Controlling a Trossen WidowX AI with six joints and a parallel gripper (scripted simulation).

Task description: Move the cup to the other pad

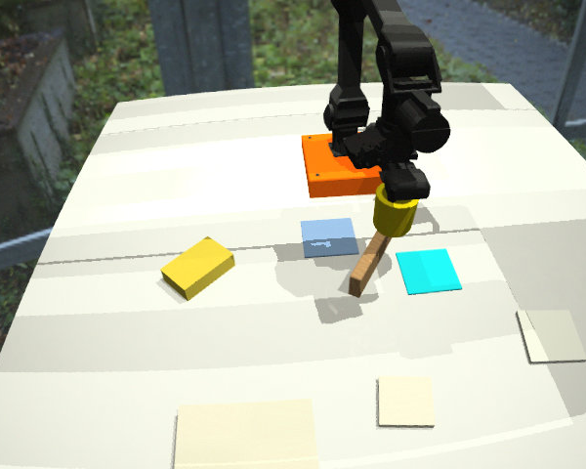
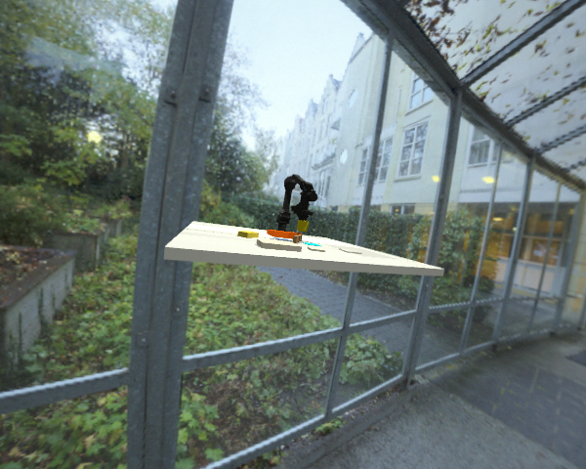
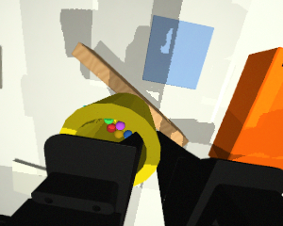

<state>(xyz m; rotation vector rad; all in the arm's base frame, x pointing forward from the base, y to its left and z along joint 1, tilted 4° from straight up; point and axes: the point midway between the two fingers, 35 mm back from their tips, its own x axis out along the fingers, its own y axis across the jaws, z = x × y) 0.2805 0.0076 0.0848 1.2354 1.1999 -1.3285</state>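
The cyan pad is 12 cm below my gripper tip, 8 cm ahead of it and 6 cm to the left of it. The rest, counted from my gripper tip: wooden bar: 9 cm below, 2 cm to the right, 2 cm ahead; yellow cup: 2 cm ahead.
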